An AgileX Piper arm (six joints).
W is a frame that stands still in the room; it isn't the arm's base.
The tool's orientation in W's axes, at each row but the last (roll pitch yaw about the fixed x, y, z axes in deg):
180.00 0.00 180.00
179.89 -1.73 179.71
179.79 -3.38 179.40
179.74 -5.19 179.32
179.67 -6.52 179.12
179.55 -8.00 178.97
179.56 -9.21 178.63
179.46 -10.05 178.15
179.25 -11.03 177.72
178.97 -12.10 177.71
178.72 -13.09 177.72
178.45 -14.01 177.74
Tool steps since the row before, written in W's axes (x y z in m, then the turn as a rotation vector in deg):
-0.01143 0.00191 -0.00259 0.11 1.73 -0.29
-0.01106 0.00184 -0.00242 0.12 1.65 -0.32
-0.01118 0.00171 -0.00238 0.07 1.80 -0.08
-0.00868 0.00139 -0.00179 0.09 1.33 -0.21
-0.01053 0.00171 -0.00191 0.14 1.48 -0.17
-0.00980 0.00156 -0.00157 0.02 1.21 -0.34
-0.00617 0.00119 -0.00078 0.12 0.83 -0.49
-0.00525 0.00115 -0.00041 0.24 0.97 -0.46
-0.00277 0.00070 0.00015 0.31 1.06 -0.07
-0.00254 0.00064 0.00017 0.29 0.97 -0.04
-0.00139 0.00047 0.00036 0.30 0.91 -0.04
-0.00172 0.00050 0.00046 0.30 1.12 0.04
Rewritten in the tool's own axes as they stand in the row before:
0.01143 0.00191 0.00259 -0.11 1.73 0.29
0.01099 0.00178 0.00276 -0.12 1.65 0.32
0.01104 0.00158 0.00304 -0.06 1.80 0.08
0.00850 0.00128 0.00258 -0.09 1.33 0.21
0.01027 0.00153 0.00311 -0.14 1.48 0.16
0.00951 0.00136 0.00293 -0.05 1.21 0.35
0.00599 0.00103 0.00177 -0.18 0.83 0.47
0.00513 0.00097 0.00134 -0.29 0.97 0.43
0.00277 0.00058 0.00040 -0.28 1.07 0.03
0.00254 0.00053 0.00038 -0.25 0.98 0.00
0.00145 0.00041 -0.00002 -0.27 0.92 0.00
0.00180 0.00043 -0.00001 -0.24 1.13 -0.07

